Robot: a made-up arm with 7 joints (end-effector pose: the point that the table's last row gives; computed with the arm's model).
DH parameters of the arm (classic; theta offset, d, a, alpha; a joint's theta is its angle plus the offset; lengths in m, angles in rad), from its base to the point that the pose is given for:
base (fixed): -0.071 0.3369 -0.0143 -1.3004
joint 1: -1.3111 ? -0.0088 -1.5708
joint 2: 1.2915 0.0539 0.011 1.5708
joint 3: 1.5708 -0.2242 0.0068 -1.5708
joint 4: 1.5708 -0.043 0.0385 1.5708
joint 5: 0 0.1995 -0.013 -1.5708
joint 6: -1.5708 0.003 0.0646 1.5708
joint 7: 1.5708 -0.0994 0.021 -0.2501
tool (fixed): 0.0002 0.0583 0 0
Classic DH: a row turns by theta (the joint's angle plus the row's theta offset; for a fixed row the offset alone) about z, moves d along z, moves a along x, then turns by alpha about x.
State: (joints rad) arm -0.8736 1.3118 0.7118 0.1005 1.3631 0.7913 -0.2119
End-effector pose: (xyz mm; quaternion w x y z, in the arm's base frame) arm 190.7 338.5 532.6 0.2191 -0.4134 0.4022 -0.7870
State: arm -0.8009 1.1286 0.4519 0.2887 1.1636 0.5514 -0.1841
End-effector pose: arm 292.3 359.4 435.4 0.0639 0.5426 -0.4511 0.7057
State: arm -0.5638 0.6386 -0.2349 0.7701 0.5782 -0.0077 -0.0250
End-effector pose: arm 325.6 256.7 46.7 0.6736 0.4944 -0.3146 0.4504
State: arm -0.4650 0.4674 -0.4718 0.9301 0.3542 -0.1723 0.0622
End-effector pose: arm 246.9 192.4 -53.9 0.7827 0.4201 -0.2039 0.4115
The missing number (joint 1, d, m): 0.088
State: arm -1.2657 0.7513 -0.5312 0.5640 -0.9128 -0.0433 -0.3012
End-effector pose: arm 482.1 135.9 296.0 0.8560 -0.1679 -0.1775 0.4556
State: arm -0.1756 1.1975 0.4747 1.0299 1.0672 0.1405 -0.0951
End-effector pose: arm 146.4 514.5 207.4 0.2521 0.8419 -0.1736 0.4444
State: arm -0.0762 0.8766 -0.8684 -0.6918 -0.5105 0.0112 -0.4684
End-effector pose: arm 136.6 28.6 69.7 0.9905 -0.0968 0.0943 0.0255
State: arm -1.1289 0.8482 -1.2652 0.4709 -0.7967 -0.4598 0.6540
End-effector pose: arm 394.1 138.0 140.5 0.7170 -0.0345 -0.3170 0.6198
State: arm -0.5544 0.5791 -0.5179 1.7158 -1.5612 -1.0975 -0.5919
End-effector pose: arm 118.3 372.3 -16.0 0.5258 0.0080 -0.1873 0.8297
